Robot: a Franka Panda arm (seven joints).
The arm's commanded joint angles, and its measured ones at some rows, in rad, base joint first. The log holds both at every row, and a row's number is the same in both.
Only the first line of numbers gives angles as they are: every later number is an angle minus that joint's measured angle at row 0.
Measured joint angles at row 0: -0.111 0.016 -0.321 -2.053 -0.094 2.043 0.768
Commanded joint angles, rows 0 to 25: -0.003 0.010 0.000 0.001 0.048 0.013 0.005; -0.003 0.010 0.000 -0.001 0.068 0.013 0.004; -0.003 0.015 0.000 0.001 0.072 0.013 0.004; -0.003 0.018 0.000 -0.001 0.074 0.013 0.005; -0.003 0.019 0.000 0.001 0.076 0.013 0.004; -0.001 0.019 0.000 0.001 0.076 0.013 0.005; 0.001 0.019 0.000 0.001 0.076 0.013 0.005; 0.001 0.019 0.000 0.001 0.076 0.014 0.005; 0.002 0.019 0.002 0.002 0.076 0.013 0.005; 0.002 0.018 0.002 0.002 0.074 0.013 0.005; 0.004 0.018 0.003 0.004 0.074 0.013 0.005; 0.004 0.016 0.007 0.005 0.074 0.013 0.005; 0.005 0.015 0.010 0.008 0.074 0.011 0.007; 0.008 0.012 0.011 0.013 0.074 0.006 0.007; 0.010 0.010 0.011 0.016 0.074 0.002 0.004; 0.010 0.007 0.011 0.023 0.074 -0.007 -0.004; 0.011 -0.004 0.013 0.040 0.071 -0.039 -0.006; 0.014 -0.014 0.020 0.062 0.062 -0.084 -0.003; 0.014 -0.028 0.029 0.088 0.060 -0.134 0.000; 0.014 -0.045 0.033 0.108 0.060 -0.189 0.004; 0.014 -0.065 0.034 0.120 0.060 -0.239 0.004; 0.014 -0.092 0.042 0.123 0.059 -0.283 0.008; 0.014 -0.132 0.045 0.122 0.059 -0.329 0.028; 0.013 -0.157 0.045 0.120 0.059 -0.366 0.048; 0.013 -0.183 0.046 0.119 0.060 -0.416 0.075; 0.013 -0.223 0.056 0.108 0.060 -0.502 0.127
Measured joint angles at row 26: 0.018 -0.139 0.034 0.130 0.063 -0.369 0.037
